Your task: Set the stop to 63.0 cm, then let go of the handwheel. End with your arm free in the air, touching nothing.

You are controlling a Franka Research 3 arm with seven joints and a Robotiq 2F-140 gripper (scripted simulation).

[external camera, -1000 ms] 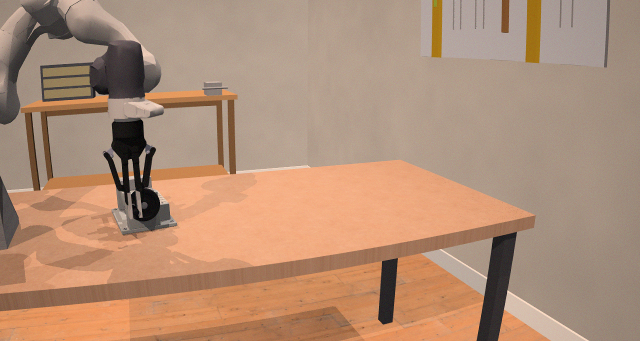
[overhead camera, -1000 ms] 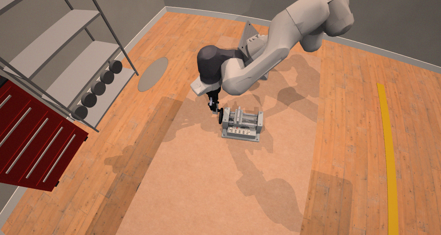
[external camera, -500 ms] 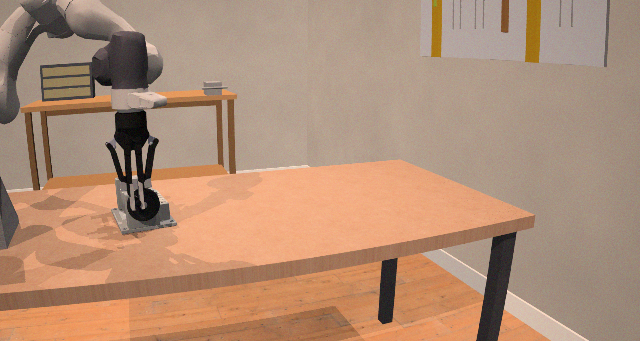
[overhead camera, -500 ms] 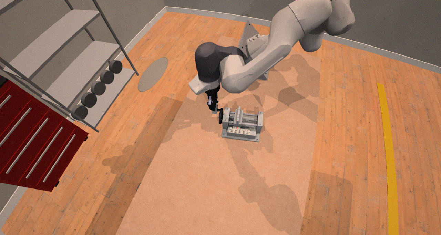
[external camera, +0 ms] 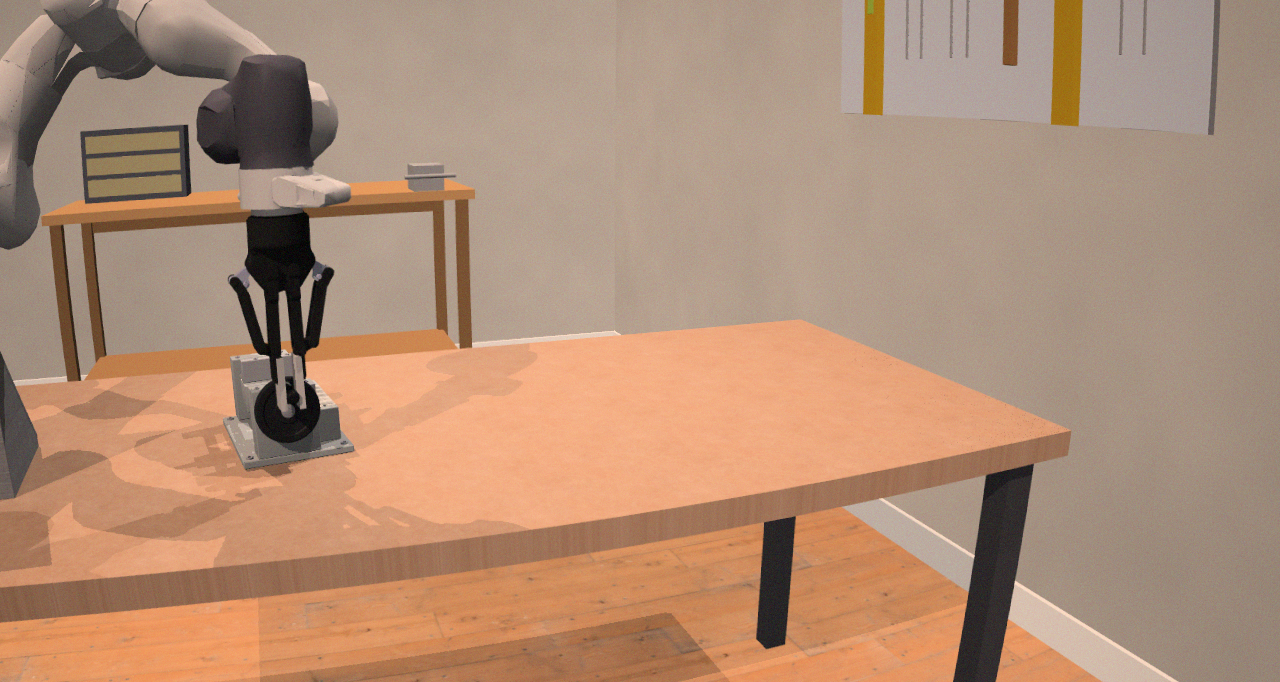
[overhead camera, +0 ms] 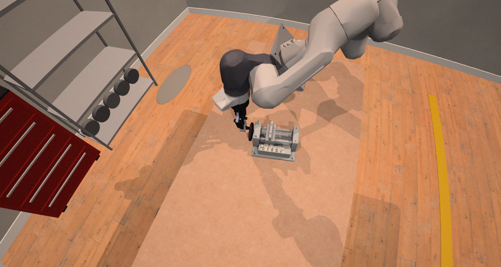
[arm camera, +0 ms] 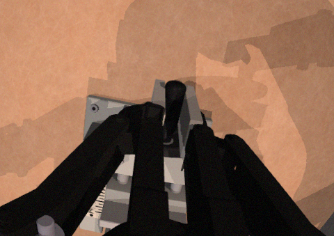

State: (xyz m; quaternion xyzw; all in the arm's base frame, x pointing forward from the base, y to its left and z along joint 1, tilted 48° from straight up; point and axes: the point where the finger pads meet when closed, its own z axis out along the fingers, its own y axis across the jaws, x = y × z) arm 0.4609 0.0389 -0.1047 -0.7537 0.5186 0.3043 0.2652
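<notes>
The black handwheel is 20 mm to the left of my hand, 20 mm below it and 10 mm behind it. Round my hand: sliding stop (120 mm to the left, 30 mm below, 20 mm behind).
</notes>
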